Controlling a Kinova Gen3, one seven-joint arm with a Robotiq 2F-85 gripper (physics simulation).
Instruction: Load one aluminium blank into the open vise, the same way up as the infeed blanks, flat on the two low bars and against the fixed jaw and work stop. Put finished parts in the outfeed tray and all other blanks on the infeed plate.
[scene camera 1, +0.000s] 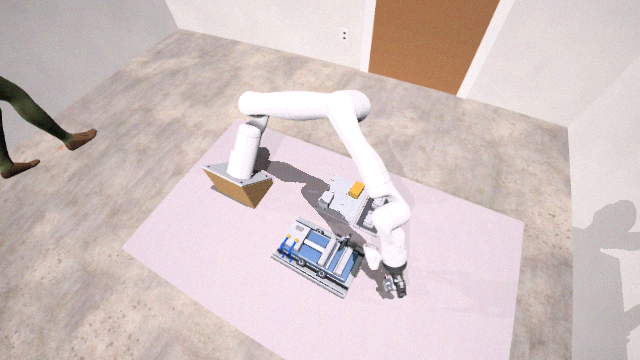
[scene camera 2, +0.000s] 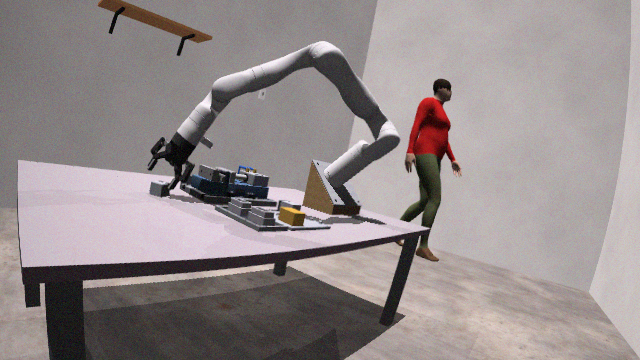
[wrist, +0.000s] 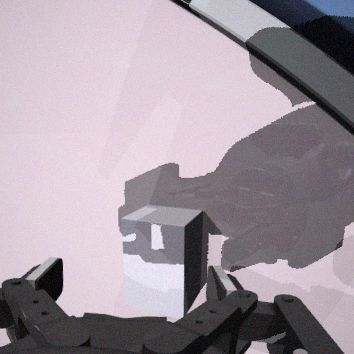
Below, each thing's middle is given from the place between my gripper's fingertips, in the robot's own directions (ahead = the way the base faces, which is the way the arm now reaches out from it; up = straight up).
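I see the infeed plate (scene camera 1: 340, 185), and it is 40 mm below my hand, 290 mm behind it and 280 mm to the left of it.
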